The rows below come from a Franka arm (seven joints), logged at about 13 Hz.
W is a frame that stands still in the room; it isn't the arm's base.
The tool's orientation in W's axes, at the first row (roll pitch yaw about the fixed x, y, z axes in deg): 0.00, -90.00, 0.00
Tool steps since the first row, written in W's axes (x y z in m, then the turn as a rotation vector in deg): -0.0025, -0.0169, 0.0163, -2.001, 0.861, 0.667; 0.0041, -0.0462, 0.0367, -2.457, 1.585, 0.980; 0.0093, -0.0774, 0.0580, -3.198, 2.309, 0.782; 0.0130, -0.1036, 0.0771, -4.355, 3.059, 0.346; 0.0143, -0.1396, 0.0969, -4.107, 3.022, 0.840; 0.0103, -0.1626, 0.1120, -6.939, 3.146, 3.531; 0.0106, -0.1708, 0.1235, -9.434, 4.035, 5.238; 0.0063, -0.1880, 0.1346, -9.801, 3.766, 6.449
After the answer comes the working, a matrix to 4 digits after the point.
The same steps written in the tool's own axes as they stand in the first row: 0.0163, -0.0169, 0.0025, 0.667, 0.861, 2.001; 0.0367, -0.0462, -0.0041, 0.980, 1.585, 2.457; 0.0580, -0.0774, -0.0093, 0.782, 2.309, 3.198; 0.0771, -0.1036, -0.0130, 0.346, 3.059, 4.355; 0.0969, -0.1396, -0.0143, 0.840, 3.022, 4.107; 0.1120, -0.1626, -0.0103, 3.531, 3.146, 6.939; 0.1235, -0.1708, -0.0106, 5.238, 4.035, 9.434; 0.1346, -0.1880, -0.0063, 6.449, 3.766, 9.801
The tool's axes in the first row as the columns of a matrix, in W's axes (rounded; the answer above uses it unrounded):
0.0000, 0.0000, -1.0000
0.0000, 1.0000, 0.0000
1.0000, 0.0000, 0.0000

